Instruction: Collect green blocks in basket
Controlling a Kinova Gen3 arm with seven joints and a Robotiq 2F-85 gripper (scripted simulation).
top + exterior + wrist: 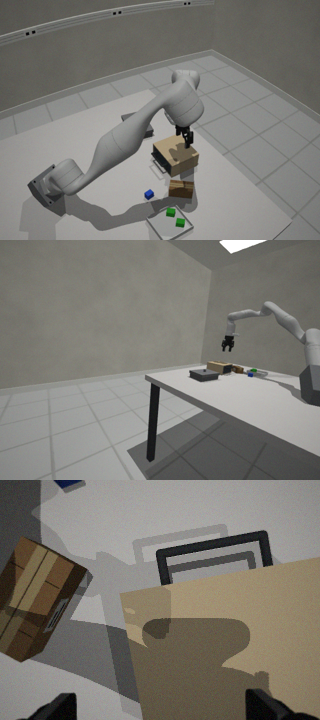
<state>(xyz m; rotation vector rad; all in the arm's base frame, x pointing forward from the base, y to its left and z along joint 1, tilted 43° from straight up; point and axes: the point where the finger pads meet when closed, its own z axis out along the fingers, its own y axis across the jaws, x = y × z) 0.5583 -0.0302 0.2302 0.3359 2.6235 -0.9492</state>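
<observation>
The darker brown wooden box is 160 mm below my hand, 110 mm to the right of it and 90 mm behind it. The rest, counted from my hand: blue block 220 mm behind, 180 mm below, 30 mm to the right; red block 180 mm below, 120 mm to the right, 80 mm behind; light wooden cabinet 160 mm below, 60 mm to the left, 20 mm ahead.
</observation>
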